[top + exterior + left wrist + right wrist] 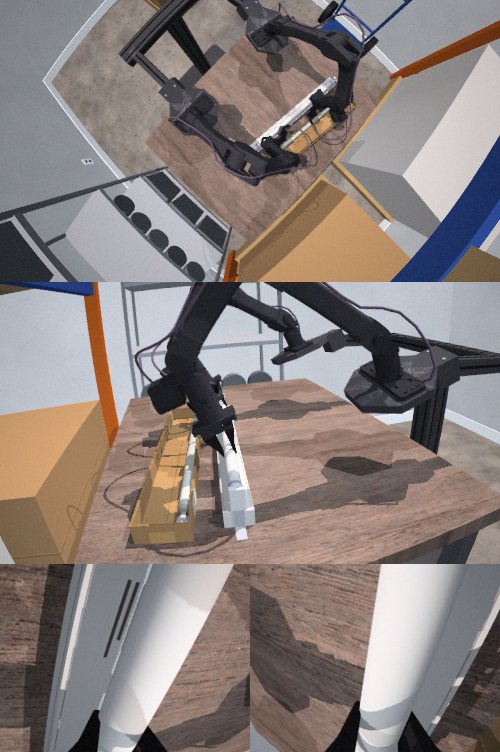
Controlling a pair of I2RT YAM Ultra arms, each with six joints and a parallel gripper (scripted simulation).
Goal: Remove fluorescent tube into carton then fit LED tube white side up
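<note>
Now: left hand 12 cm to the left of the LED tube and 2 cm past it. The rest, counted from my left hand: old fluorescent tube 12 cm to the right, 8 cm ahead, 5 cm below; then carton 13 cm to the right, 12 cm ahead, 4 cm below; then grey light fixture 12 cm to the right, 2 cm behind, 1 cm below.
</note>
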